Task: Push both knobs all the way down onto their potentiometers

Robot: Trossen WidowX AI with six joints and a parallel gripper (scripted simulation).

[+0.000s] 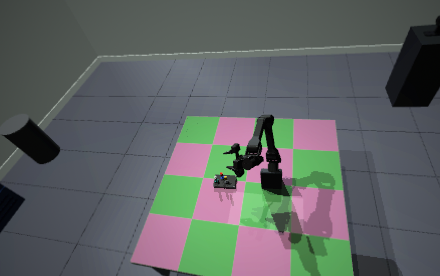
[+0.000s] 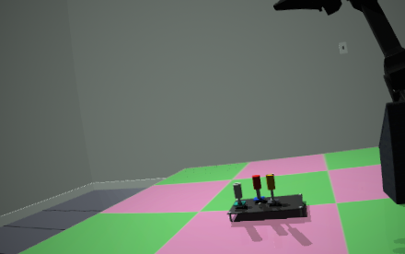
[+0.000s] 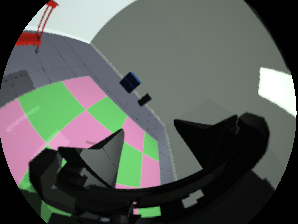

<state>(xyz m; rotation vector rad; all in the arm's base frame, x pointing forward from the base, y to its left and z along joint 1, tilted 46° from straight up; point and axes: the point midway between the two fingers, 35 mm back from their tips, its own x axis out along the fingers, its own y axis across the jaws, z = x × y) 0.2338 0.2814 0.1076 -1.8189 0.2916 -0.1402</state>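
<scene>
Now: the yellow knob 60 mm ahead of my gripper tip, 100 mm to the right of it and 360 mm below it.
</scene>
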